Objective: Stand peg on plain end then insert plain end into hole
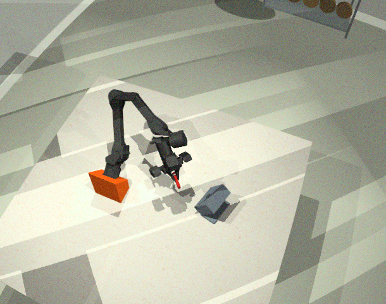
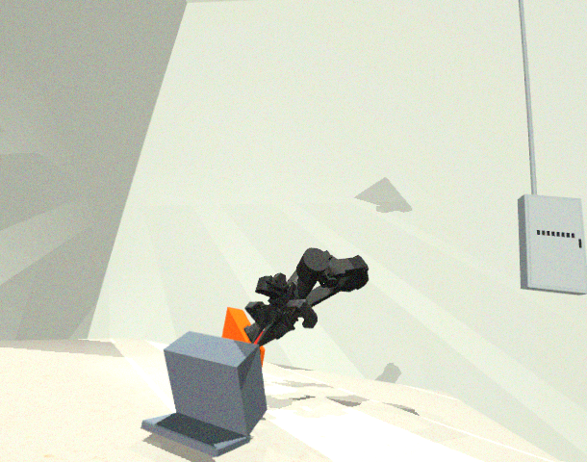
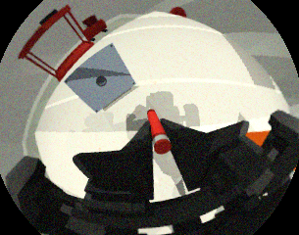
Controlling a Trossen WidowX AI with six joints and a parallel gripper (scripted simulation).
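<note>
The grey-blue panel block lies 17 cm ahead of my gripper tip, 3 cm to the right of it and 4 cm below it. Also, from my gripper tip: red peg 1 cm behind, 1 cm to the left, 1 cm above.
</note>
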